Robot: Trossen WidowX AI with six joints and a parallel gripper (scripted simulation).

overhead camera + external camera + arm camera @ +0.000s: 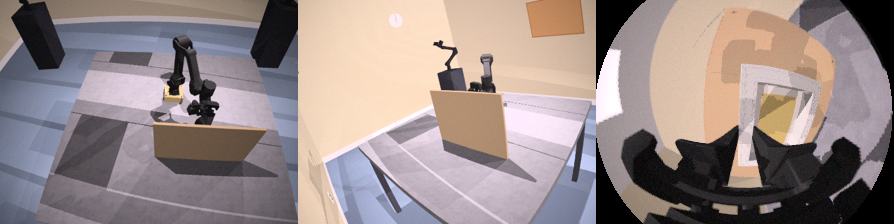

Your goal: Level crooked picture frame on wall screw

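Right now my gripper tip is 1 cm short of the picture frame, 1 cm to the left of it and 5 cm above it. Also, from my gripper tip: tan wall panel (2 cm ahead, 8 cm below).
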